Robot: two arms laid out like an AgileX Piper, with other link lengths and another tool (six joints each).
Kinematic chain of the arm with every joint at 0, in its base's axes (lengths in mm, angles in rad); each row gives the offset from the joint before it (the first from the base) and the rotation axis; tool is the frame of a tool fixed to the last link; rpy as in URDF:
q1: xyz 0 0 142.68 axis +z
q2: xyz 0 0 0 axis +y
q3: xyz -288.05 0 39.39 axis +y
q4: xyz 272.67 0 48.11 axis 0.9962 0 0.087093
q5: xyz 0 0 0 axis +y
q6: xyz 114.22 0 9.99 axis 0.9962 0 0.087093
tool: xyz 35.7 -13 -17.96 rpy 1.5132 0.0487 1.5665
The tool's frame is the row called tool.
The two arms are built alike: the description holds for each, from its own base.
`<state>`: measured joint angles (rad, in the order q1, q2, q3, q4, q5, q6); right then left.
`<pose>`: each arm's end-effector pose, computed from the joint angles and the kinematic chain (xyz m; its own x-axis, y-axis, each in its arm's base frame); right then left.
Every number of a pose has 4 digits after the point.
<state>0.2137 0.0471 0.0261 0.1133 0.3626 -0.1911 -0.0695 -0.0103 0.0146 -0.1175 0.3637 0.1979</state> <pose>0.1222 0.0175 0.1543 -0.2908 0.9502 -0.1122 0.3225 0.2078 0.9235 0.1192 -0.0256 0.1641 0.1201 0.9924 0.0262 0.2980 -0.0612 0.9526</pose>
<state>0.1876 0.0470 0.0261 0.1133 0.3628 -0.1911 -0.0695 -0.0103 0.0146 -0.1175 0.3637 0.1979</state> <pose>0.1226 0.0144 0.1543 -0.2660 0.9574 -0.1122 0.3279 0.1993 0.9234 0.1192 -0.0256 0.1641 0.1201 0.9924 0.0262 0.2980 -0.0612 0.9526</pose>
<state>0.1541 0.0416 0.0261 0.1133 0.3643 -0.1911 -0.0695 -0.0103 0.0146 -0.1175 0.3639 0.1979</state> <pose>0.1228 0.0102 0.1548 -0.2335 0.9658 -0.1125 0.3308 0.1877 0.9248 0.1192 -0.0256 0.1641 0.1201 0.9924 0.0261 0.2982 -0.0612 0.9525</pose>
